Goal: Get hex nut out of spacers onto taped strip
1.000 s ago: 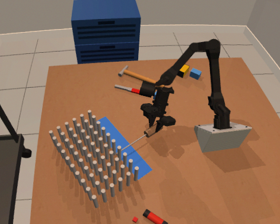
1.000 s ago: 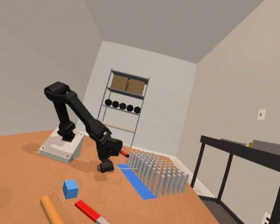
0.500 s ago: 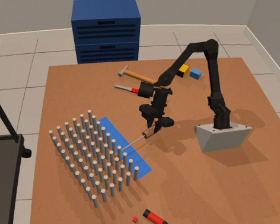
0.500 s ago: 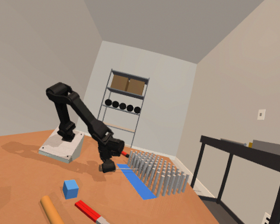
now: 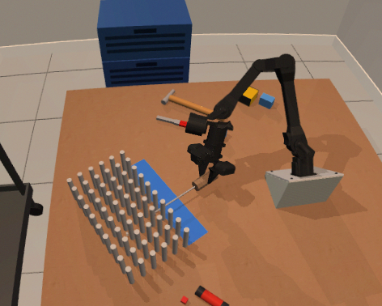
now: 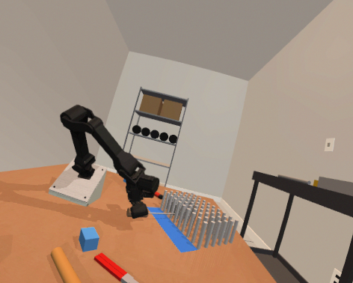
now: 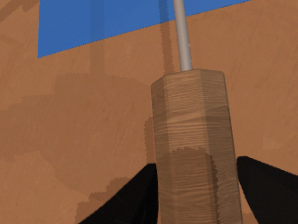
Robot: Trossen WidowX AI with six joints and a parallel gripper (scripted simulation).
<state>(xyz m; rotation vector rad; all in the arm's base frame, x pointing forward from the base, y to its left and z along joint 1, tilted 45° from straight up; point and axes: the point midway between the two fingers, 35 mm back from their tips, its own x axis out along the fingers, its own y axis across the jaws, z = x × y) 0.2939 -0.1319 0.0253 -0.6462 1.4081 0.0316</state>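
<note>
Right now the blue taped strip is 15 cm ahead of my gripper tip, 4 cm below it and 2 cm to the left of it. From my gripper tip the other things lie so: small red cube: 37 cm to the left, 15 cm ahead, 3 cm below; then hex nut: 29 cm ahead, 13 cm to the left, 3 cm below; then rod: 9 cm ahead, 4 cm to the left.
</note>
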